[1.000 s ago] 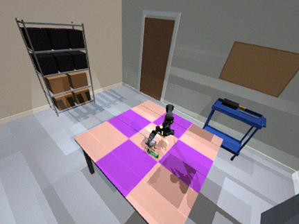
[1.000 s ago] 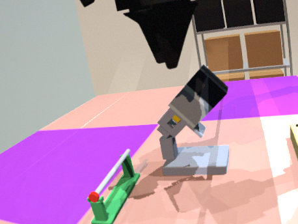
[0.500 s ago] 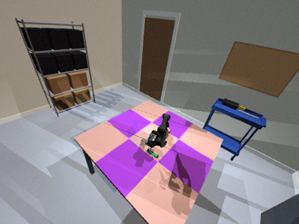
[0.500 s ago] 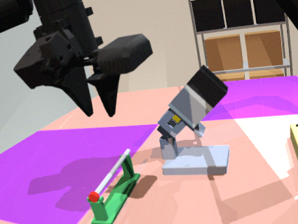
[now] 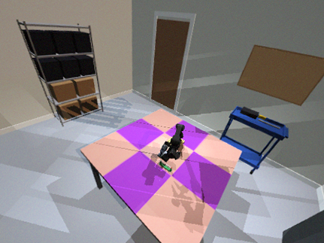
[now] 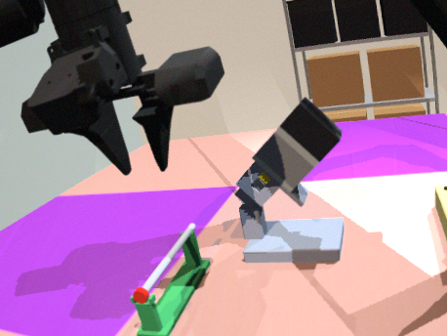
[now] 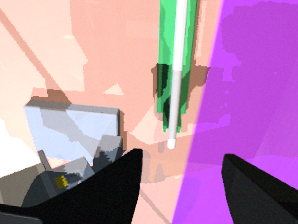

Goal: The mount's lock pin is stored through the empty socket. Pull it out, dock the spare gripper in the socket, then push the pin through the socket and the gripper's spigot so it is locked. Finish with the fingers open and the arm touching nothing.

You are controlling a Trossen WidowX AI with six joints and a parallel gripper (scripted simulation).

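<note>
The green cradle is 120 mm below my gripper tip and 10 mm to the left of it. Also, from my gripper tip: spare gripper (110 mm to the right, 110 mm behind, 20 mm below); mount (110 mm to the right, 90 mm behind, 80 mm below).
</note>
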